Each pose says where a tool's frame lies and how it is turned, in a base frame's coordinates. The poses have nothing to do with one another.
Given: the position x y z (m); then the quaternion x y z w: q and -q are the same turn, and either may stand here.
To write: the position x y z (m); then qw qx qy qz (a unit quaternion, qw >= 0). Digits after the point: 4 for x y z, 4 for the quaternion.
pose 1, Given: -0.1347 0.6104 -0.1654 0.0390 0.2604 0.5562 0.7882
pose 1, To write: -0.1347 0.6104 -0.1654 0.7882 0.0390 0.2604 0.5562
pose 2, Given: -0.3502 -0.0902 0.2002 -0.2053 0.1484 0.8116 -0.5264
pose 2, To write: -0.3502 -0.0902 0.2002 0.5264 0.2053 -0.1484 -0.8116
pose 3, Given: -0.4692 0.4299 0.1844 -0.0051 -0.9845 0.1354 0.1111
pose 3, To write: -0.4692 0.4299 0.1844 0.1111 -0.0051 -0.9845 0.1354
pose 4, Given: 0.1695 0.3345 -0.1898 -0.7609 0.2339 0.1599 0.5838
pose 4, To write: 0.1695 0.3345 -0.1898 0.5838 -0.7609 0.2339 0.1599
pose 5, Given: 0.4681 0.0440 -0.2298 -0.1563 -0.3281 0.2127 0.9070
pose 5, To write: 0.4681 0.0440 -0.2298 0.9070 -0.1563 -0.3281 0.2127
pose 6, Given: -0.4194 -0.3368 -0.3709 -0.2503 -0.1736 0.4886 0.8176
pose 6, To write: -0.4194 -0.3368 -0.3709 0.8176 -0.2503 -0.1736 0.4886
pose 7, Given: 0.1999 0.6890 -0.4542 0.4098 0.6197 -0.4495 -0.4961
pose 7, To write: 0.1999 0.6890 -0.4542 0.4961 -0.4098 -0.6197 0.4495
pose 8, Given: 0.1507 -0.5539 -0.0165 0.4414 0.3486 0.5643 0.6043
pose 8, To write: 0.1507 -0.5539 -0.0165 0.6043 0.4414 0.3486 0.5643
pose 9, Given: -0.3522 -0.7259 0.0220 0.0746 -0.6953 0.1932 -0.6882
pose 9, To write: -0.3522 -0.7259 0.0220 0.6882 -0.0746 0.6953 -0.1932
